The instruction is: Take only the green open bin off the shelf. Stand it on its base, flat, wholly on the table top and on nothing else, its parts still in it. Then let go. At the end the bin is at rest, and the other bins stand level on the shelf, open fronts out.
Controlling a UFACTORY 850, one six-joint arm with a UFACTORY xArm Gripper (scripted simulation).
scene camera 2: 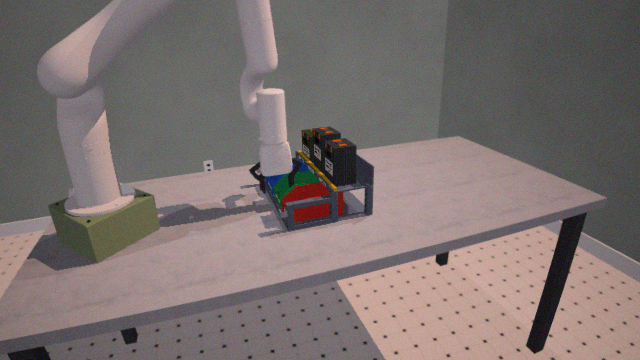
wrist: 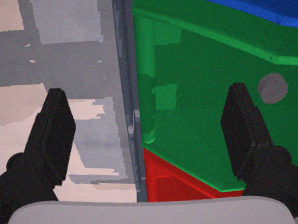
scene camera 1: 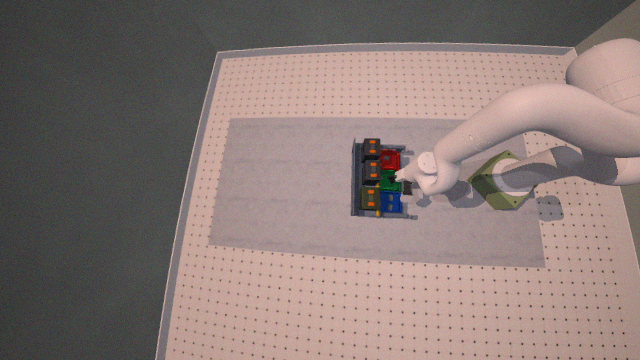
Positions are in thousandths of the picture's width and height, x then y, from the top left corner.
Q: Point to a red bin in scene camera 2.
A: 490,529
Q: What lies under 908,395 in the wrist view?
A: A grey round part.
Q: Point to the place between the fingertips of my gripper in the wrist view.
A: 495,467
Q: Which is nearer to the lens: the green bin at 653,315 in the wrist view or the red bin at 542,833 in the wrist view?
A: The green bin.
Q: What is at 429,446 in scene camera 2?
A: My gripper.
